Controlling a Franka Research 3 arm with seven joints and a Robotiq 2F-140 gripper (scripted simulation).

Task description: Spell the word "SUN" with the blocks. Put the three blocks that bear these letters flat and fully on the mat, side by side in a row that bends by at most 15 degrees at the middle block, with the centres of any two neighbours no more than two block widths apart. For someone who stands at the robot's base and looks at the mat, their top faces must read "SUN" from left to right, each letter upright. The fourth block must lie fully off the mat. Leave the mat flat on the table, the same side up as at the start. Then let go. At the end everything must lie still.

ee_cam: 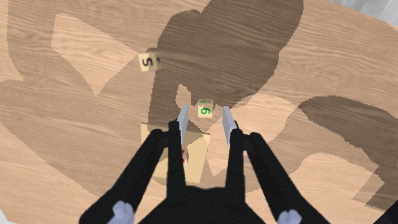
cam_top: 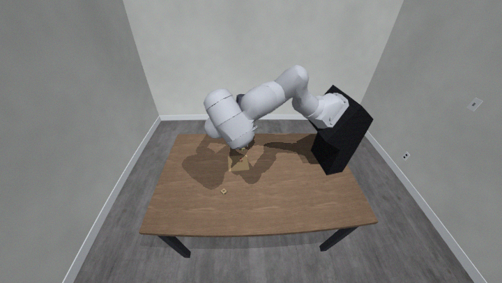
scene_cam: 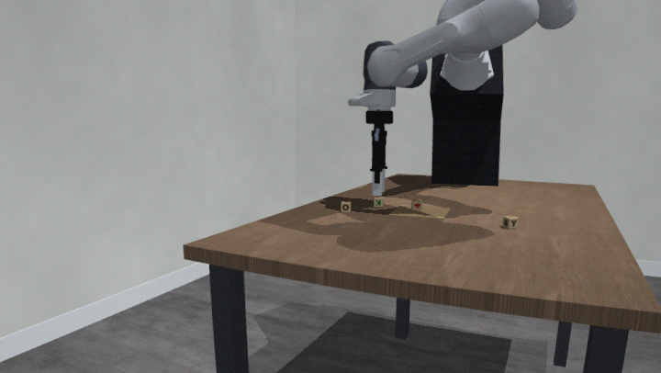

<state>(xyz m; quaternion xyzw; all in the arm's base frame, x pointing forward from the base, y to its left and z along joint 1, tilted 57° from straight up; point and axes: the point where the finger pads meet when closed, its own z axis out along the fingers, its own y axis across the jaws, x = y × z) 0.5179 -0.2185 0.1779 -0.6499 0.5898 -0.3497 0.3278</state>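
Right now my hand is 50 mm above the U block. From my hand the other things lie so: S block 100 mm ahead, 70 mm to the right, 50 mm below; then tan mat 50 mm ahead, 130 mm to the left, 60 mm below.
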